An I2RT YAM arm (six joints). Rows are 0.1 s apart.
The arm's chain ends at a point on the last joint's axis. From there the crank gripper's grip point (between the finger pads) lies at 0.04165 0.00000 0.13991 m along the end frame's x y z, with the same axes.
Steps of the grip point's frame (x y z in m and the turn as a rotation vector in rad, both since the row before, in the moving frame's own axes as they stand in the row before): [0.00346, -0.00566, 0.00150, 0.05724, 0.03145, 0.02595]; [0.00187, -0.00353, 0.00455, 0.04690, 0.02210, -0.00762]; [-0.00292, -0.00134, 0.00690, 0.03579, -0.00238, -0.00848]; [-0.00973, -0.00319, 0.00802, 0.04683, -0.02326, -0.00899]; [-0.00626, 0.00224, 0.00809, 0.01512, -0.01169, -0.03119]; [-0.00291, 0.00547, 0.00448, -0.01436, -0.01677, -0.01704]
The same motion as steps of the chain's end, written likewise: [-0.00101, 0.00117, 0.00308, 0.05724, 0.03145, 0.02595]; [-0.00118, 0.00334, 0.00567, 0.04690, 0.02210, -0.00762]; [-0.00256, 0.00402, 0.00690, 0.03579, -0.00238, -0.00848]; [-0.00643, 0.00374, 0.00725, 0.04683, -0.02326, -0.00899]; [-0.00457, 0.00563, 0.00764, 0.01512, -0.01169, -0.03119]; [-0.00057, 0.00415, 0.00381, -0.01436, -0.01677, -0.01704]
